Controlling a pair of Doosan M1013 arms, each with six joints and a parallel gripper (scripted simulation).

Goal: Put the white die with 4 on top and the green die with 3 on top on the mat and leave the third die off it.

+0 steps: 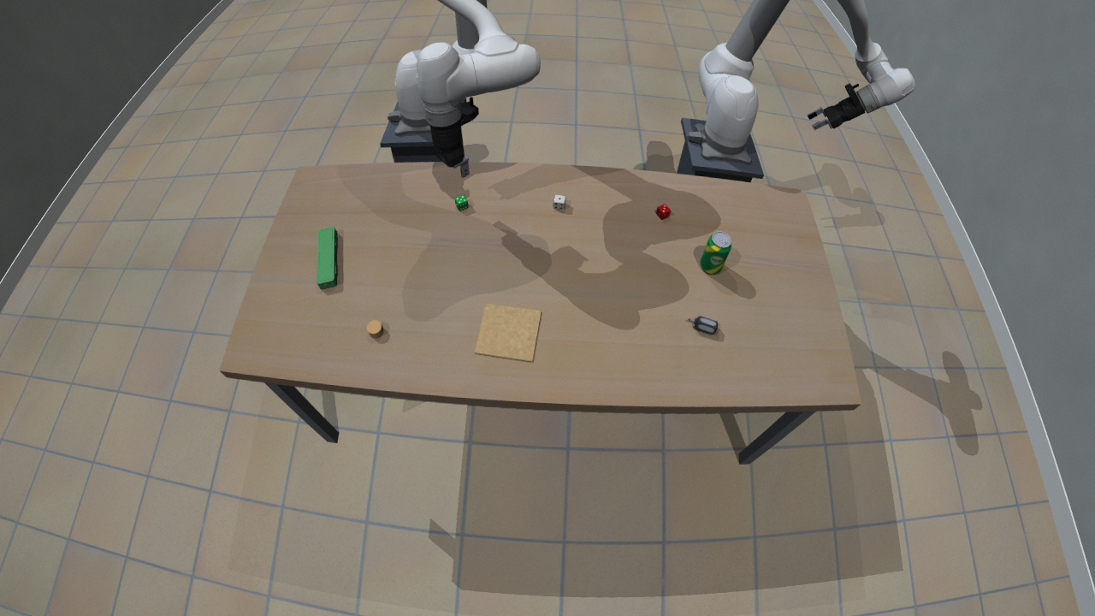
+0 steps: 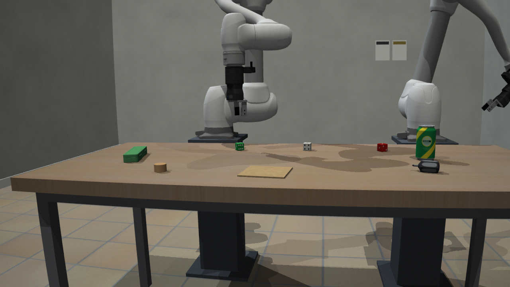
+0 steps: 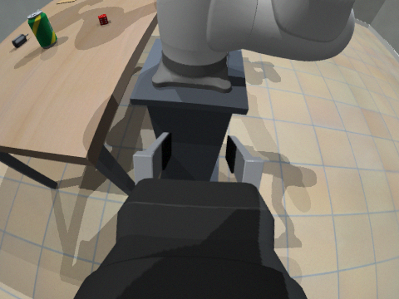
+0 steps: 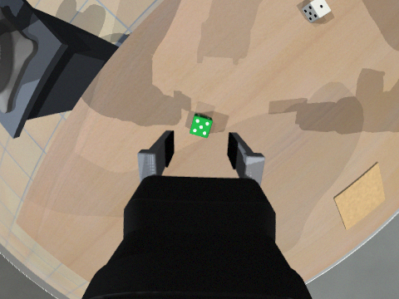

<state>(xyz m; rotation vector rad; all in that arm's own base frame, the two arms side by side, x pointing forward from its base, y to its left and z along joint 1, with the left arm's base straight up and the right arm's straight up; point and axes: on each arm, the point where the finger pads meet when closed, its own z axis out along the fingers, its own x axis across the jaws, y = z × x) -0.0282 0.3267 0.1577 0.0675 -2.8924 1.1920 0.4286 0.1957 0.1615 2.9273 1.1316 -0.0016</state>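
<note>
The green die is 150 mm below my right hand, 10 mm to the right of it and 10 mm ahead of it. Round my right hand: tan mat 400 mm ahead, 190 mm to the left, 160 mm below; white die 270 mm to the left, 150 mm below, 20 mm behind; green box 360 mm to the right, 230 mm ahead, 150 mm below.
</note>
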